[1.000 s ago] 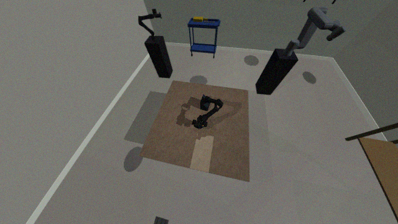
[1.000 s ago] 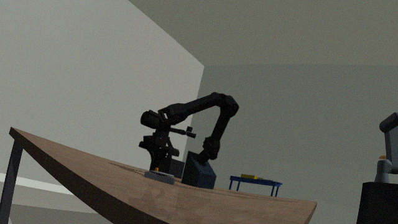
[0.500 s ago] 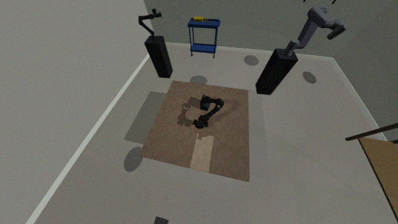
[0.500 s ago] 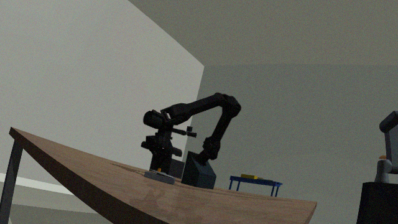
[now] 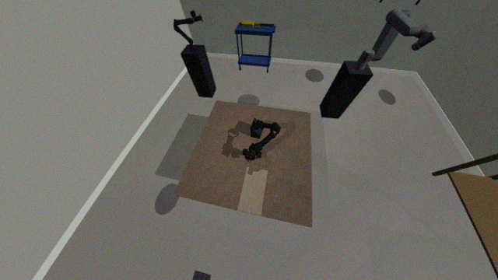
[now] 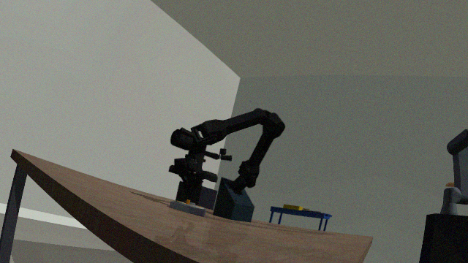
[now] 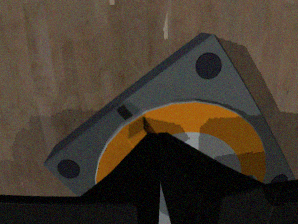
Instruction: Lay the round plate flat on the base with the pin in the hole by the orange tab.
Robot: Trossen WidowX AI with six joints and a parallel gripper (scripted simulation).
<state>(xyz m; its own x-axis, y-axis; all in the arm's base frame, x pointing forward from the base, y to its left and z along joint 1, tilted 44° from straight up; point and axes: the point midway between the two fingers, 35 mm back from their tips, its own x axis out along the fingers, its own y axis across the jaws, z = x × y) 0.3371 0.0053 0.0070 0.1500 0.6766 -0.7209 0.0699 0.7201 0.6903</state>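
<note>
The round orange plate is 30 mm behind my gripper tip and 20 mm below it. From my gripper tip the other things lie so: grey base: 40 mm behind, 20 mm to the right, 30 mm below.
</note>
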